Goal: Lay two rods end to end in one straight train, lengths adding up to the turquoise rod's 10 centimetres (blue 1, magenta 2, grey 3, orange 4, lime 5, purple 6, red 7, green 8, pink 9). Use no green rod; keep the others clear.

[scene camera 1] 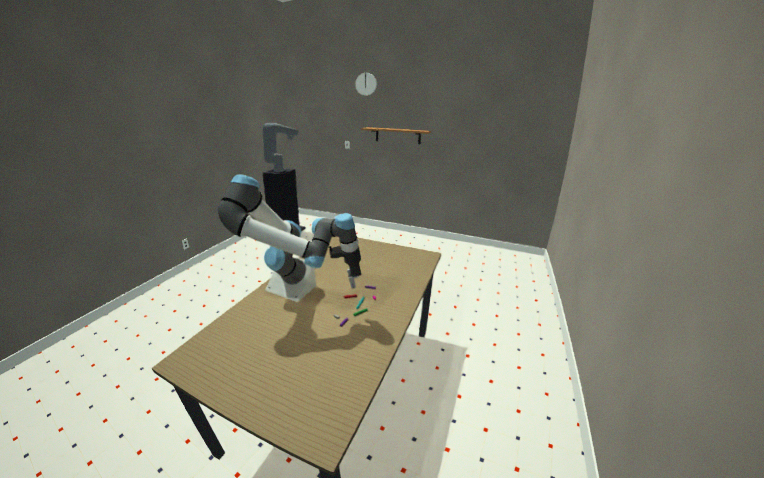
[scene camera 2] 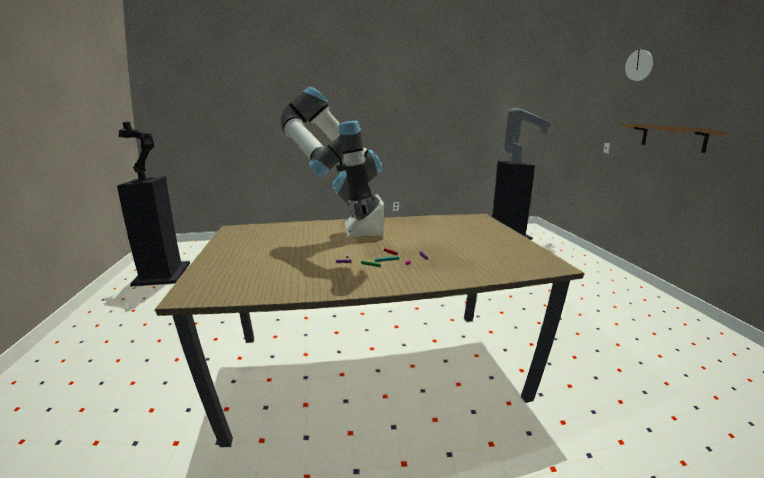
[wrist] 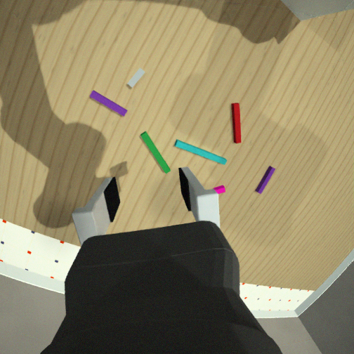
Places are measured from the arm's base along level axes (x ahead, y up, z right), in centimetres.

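Pixels of known places: gripper, fingertip midpoint: (scene camera 1: 352, 284) (scene camera 2: 359, 216); arm's base, link origin: (scene camera 1: 294, 271) (scene camera 2: 368, 209).
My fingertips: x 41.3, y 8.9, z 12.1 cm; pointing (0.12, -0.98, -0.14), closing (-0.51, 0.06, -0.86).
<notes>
For each thing: its top centre in the pictures, then the offset to it from my fingertips. Level surfaces: height alone.
- turquoise rod, top centre: (scene camera 2: 387, 257) (scene camera 1: 360, 302) dx -0.7, dy -18.3, dz -11.1 cm
- green rod, top centre: (scene camera 2: 370, 262) (scene camera 1: 360, 311) dx +2.3, dy -18.3, dz -3.7 cm
- red rod, top centre: (scene camera 2: 390, 250) (scene camera 1: 350, 295) dx -8.0, dy -18.3, dz -14.6 cm
- grey rod, top centre: (scene camera 2: 347, 254) (scene camera 1: 336, 315) dx -7.6, dy -18.3, dz +3.9 cm
- magenta rod, top centre: (scene camera 2: 407, 261) (scene camera 1: 374, 296) dx +4.7, dy -18.3, dz -18.1 cm
- wooden table, surface height: dy -19.3 cm
My gripper (scene camera 1: 352, 285) (scene camera 2: 360, 210) (wrist: 148, 185) is open and empty, above the table. The turquoise rod (scene camera 1: 360, 303) (scene camera 2: 387, 259) (wrist: 200, 152) lies between the green rod (scene camera 1: 360, 312) (scene camera 2: 370, 263) (wrist: 155, 152) and the red rod (scene camera 1: 350, 296) (scene camera 2: 390, 251) (wrist: 236, 123), apart from both. The grey rod (scene camera 1: 336, 316) (scene camera 2: 347, 257) (wrist: 136, 78) lies near a purple rod (scene camera 1: 343, 322) (scene camera 2: 343, 261) (wrist: 108, 103). A second, shorter-looking purple rod (scene camera 1: 370, 287) (scene camera 2: 423, 255) (wrist: 265, 180) lies beyond the magenta rod (scene camera 1: 374, 297) (scene camera 2: 407, 262) (wrist: 220, 189), which a finger partly hides in the wrist view. No rods touch.
The rods lie on the wooden table (scene camera 1: 270, 383) (scene camera 2: 484, 248) in front of the arm's white base (scene camera 1: 291, 283) (scene camera 2: 366, 224). The arm's shadow falls across the table. Dark pedestals (scene camera 2: 147, 225) (scene camera 2: 512, 191) with other arms stand beyond the table.
</notes>
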